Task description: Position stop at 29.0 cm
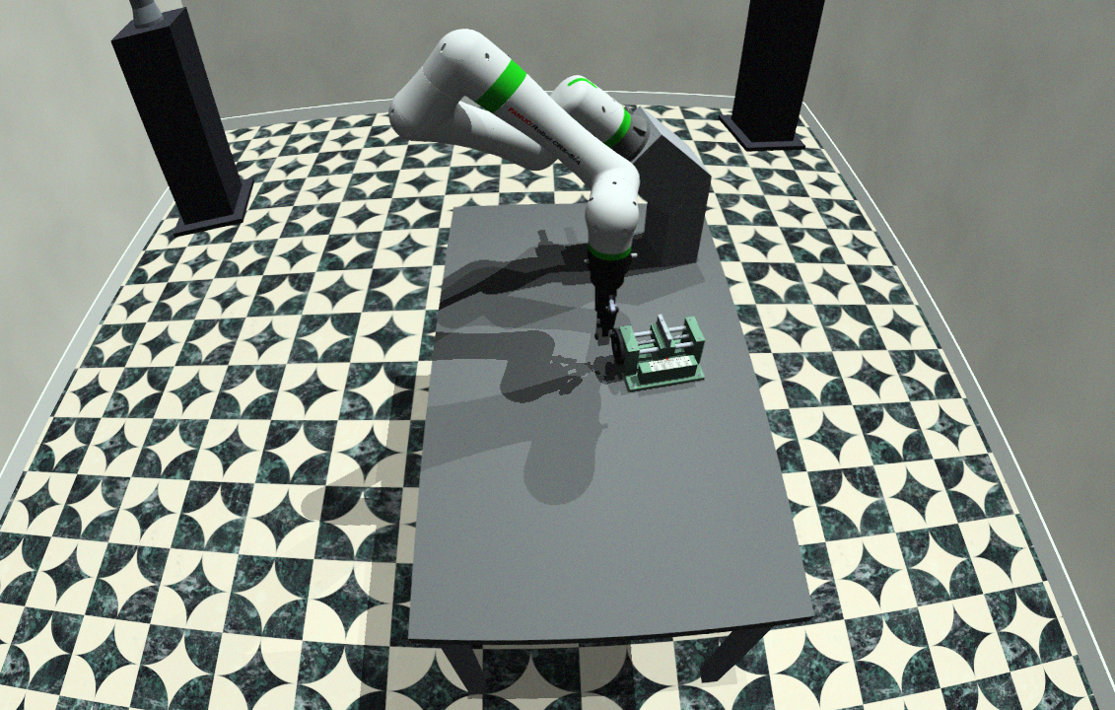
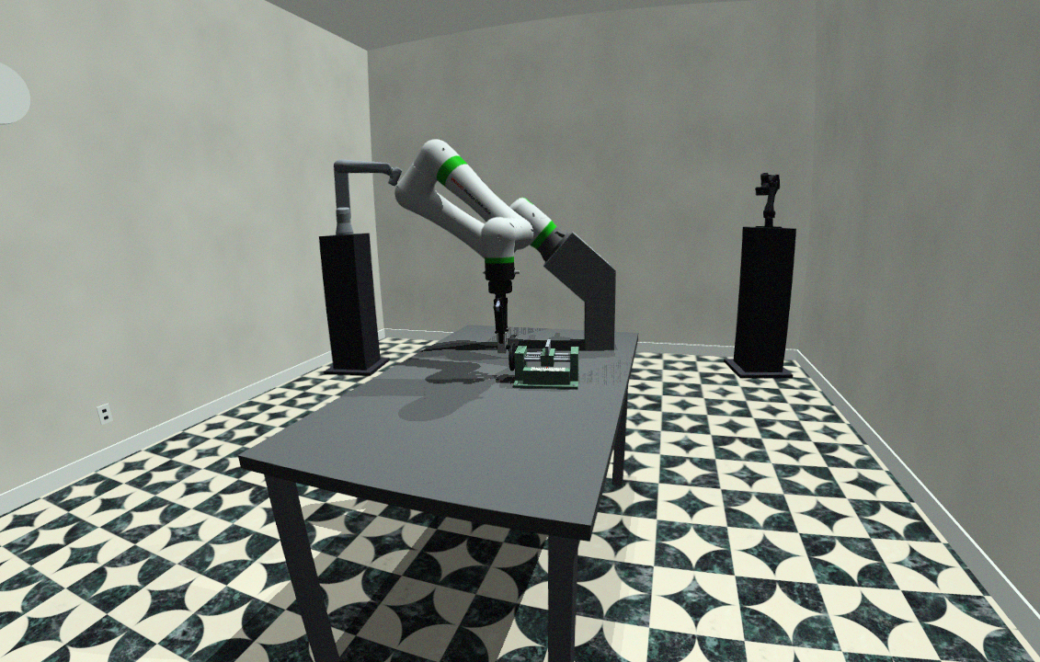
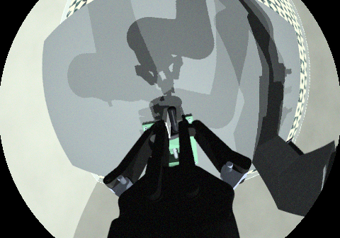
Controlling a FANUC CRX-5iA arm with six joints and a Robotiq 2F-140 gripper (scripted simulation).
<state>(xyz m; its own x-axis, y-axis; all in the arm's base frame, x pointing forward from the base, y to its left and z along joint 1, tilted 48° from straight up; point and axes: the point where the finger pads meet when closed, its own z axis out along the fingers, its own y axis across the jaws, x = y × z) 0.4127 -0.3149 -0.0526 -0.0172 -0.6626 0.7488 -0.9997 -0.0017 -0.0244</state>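
The black handwheel lies 2 cm to the left of my hand and 2 cm below it. Round my hand: green stop fixture (15 cm to the left, 3 cm below, 3 cm ahead).
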